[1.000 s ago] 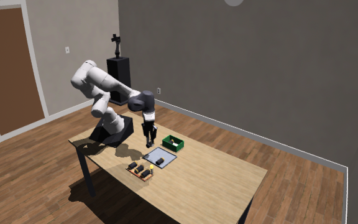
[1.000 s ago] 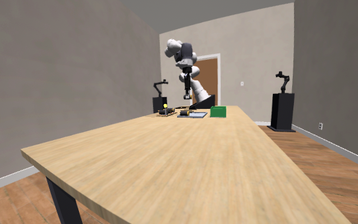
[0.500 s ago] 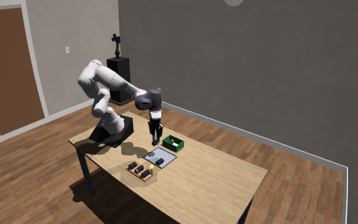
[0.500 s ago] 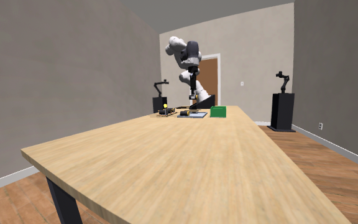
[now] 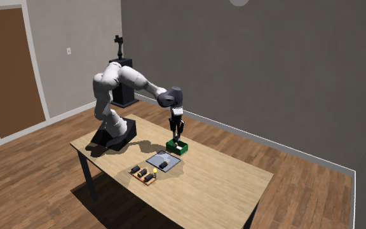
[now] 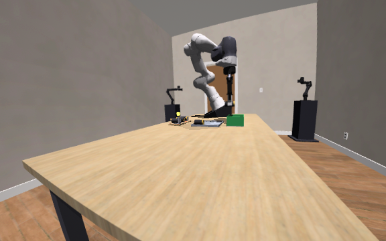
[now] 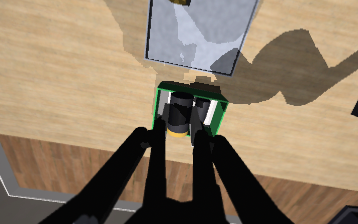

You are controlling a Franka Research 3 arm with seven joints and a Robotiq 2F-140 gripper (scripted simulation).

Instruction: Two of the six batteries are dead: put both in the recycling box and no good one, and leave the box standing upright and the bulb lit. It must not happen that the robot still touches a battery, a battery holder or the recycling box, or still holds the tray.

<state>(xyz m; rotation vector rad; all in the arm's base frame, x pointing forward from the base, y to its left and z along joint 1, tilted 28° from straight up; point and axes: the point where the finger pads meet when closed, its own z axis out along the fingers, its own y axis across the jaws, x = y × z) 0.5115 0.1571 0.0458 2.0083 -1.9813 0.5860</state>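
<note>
Now: the green recycling box 14 cm below my hand, 4 cm to the left of it and 2 cm behind it. From my hand the other things lie so: bulb (34 cm to the right, 8 cm below, 6 cm ahead); then grey tray (15 cm to the right, 15 cm below, 2 cm behind).
</note>
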